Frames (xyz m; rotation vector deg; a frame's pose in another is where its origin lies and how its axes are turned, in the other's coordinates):
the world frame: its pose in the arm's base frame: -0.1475 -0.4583 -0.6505 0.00 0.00 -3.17
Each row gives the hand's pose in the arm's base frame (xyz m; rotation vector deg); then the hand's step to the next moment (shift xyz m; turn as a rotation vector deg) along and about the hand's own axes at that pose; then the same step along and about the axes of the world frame.
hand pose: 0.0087 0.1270 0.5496 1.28 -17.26 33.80
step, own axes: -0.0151 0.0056 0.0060 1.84 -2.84 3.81
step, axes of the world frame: -0.0164 -0.0051 0.0011 2.07 -1.65 4.35
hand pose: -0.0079 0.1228 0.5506 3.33 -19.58 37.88
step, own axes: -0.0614 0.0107 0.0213 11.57 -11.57 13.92
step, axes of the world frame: -0.0561 -0.0345 -0.0007 11.74 -3.88 17.57
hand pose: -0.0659 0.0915 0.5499 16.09 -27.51 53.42
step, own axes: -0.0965 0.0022 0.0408 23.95 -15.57 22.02
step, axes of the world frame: -0.0566 -0.0870 -0.0141 18.86 -0.61 30.74
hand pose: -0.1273 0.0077 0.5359 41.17 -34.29 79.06
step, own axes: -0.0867 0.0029 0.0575 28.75 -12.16 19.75
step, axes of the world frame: -0.0047 -0.1004 -0.0269 15.64 4.23 33.20
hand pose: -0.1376 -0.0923 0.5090 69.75 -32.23 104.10
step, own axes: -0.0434 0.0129 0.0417 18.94 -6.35 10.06
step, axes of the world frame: 0.0206 -0.0543 -0.0203 7.31 3.93 20.77
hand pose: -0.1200 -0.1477 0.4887 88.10 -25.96 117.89
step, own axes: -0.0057 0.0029 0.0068 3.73 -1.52 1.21
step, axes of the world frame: 0.0052 -0.0070 -0.0033 0.96 1.39 3.85
